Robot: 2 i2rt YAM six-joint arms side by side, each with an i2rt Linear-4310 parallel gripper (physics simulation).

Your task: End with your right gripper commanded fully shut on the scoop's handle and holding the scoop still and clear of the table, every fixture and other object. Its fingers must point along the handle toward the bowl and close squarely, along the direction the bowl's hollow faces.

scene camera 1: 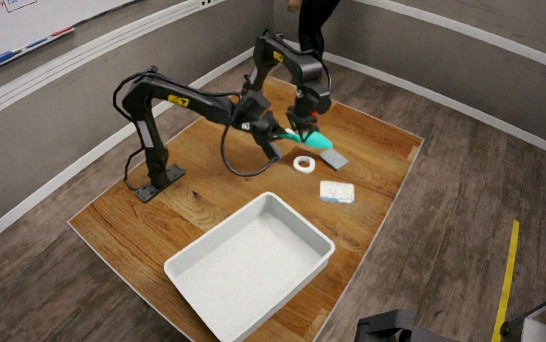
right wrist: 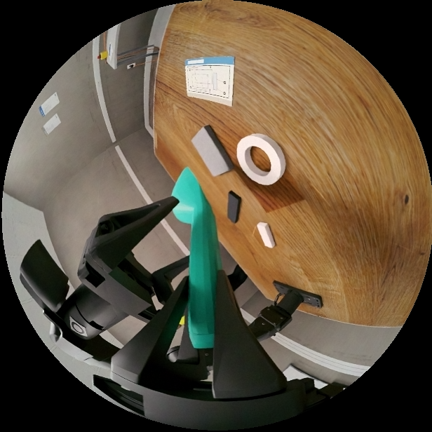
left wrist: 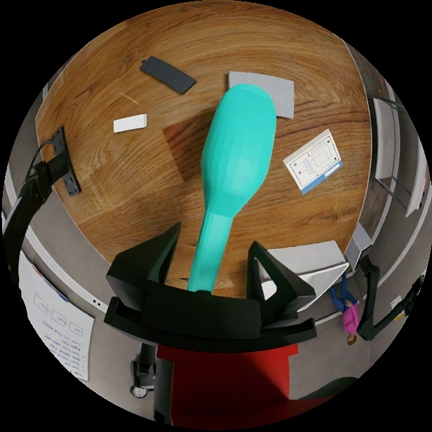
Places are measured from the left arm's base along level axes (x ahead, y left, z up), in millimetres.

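Pixels of known places: left gripper, fingertip midpoint: point(scene camera 1: 298, 136); right gripper, fingertip midpoint: point(scene camera 1: 285, 135); right arm's base at its link origin: point(scene camera 1: 160, 183).
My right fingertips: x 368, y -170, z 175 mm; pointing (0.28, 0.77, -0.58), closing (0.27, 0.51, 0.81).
Note:
Ahead of a thing's pixels: the offset from my right fingertips to its top centre.
The turquoise scoop point(scene camera 1: 319, 140) point(left wrist: 240, 150) point(right wrist: 205, 250) is held above the table, its bowl pointing away from the right gripper. The back of its bowl shows in the left wrist view. My right gripper point(scene camera 1: 281, 134) point(right wrist: 206, 277) is shut on the end part of the scoop's handle, with its fingers pointing along the handle toward the bowl. My left gripper point(scene camera 1: 305, 137) point(left wrist: 217, 236) is open, with its fingers on both sides of the handle near the bowl and gaps beside it. One left finger partly hides the scoop in the right wrist view.
A grey block @(182 mm left, 99 mm ahead, 160 mm down) point(scene camera 1: 333, 159) point(left wrist: 285, 97) point(right wrist: 212, 151), a white ring @(76 mm left, 38 mm ahead, 160 mm down) point(scene camera 1: 297, 165) point(right wrist: 243, 159), a white-blue card box @(65 mm left, 207 mm ahead, 174 mm down) point(scene camera 1: 337, 192) point(left wrist: 315, 162) point(right wrist: 210, 82), a dark block point(left wrist: 168, 75) point(right wrist: 233, 206) and a small white block point(left wrist: 130, 123) point(right wrist: 266, 235) lie on the table. A white bin @(365 mm right, 224 mm ahead, 77 mm down) point(scene camera 1: 250, 270) stands in front.

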